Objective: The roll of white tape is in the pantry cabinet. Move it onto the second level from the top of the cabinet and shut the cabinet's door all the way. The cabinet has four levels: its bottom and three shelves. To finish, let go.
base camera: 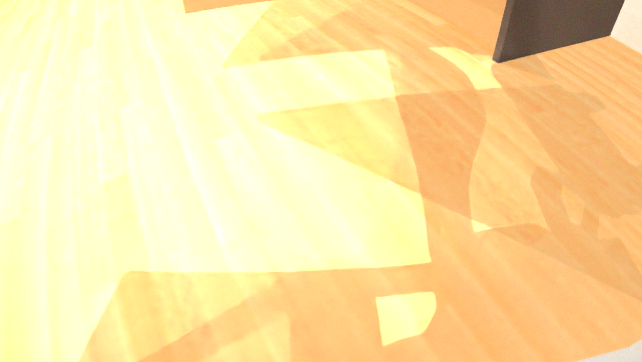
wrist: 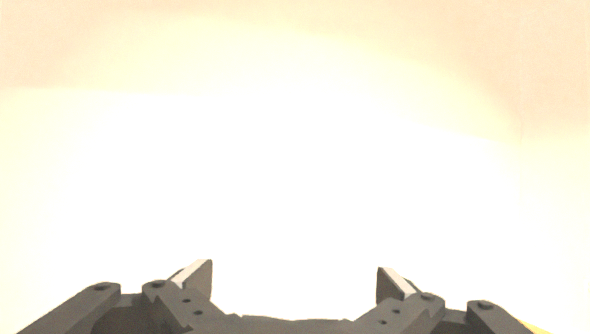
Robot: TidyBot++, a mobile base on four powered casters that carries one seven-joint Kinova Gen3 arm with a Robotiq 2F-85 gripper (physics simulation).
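Frame: origin at the arm's base, x left, y back, z up, level; metres.
Seen in the pictures: gripper, fingertip midpoint: (wrist: 293, 281).
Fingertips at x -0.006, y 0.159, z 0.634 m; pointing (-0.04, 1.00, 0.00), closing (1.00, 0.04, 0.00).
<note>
A point is followed by its place in that frame.
My gripper (wrist: 293, 281) @(z 0.634, x -0.006, y 0.160 m) is open at the bottom of the wrist view, with its two fingers wide apart and nothing between them. Behind them is a very bright, washed-out pale surface. In the base camera view, the lower part of a dark brown upright panel (base camera: 557, 30) @(z -0.342, x -0.586, y -0.828 m), which looks like the cabinet's side, stands at the top right. An orange surface (base camera: 462, 17) @(z -0.368, x -0.374, y -0.909 m) shows to its left, cut off by the top edge; I cannot tell whether it is the door. The roll of white tape and the cabinet's shelves do not show in either view.
The wooden floor (base camera: 300, 225) @(z -0.396, x 0.006, y -0.369 m) fills most of the base camera view, with strong sunlight and shadows across it. A thin orange edge (base camera: 220, 4) @(z -0.240, x 0.113, y -0.645 m) shows at its top. A pale wall (base camera: 631, 25) @(z -0.338, x -0.924, y -0.933 m) is at the top right, beyond the dark panel.
</note>
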